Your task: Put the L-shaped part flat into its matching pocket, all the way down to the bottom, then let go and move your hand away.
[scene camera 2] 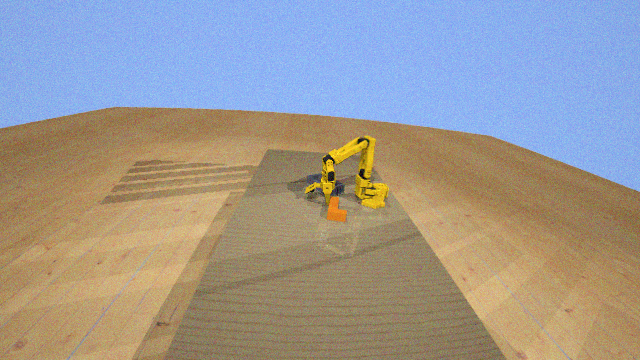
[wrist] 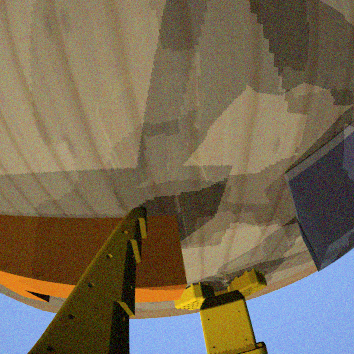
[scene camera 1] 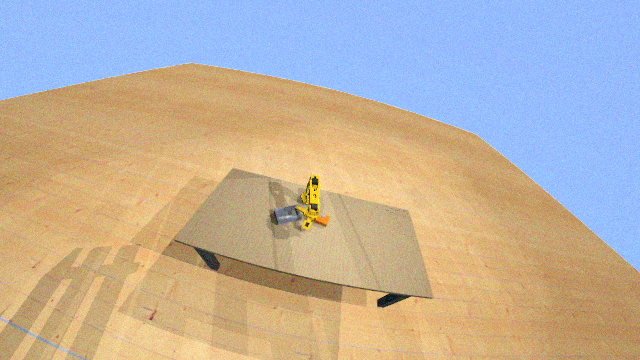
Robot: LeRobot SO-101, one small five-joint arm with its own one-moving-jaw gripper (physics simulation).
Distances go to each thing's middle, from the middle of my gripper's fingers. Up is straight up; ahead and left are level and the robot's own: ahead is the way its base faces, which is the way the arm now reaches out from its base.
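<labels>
There is the orange L-shaped part [wrist: 51, 253], and my hand is 7 cm above it, 2 cm past it and 10 cm to the right of it.
</labels>
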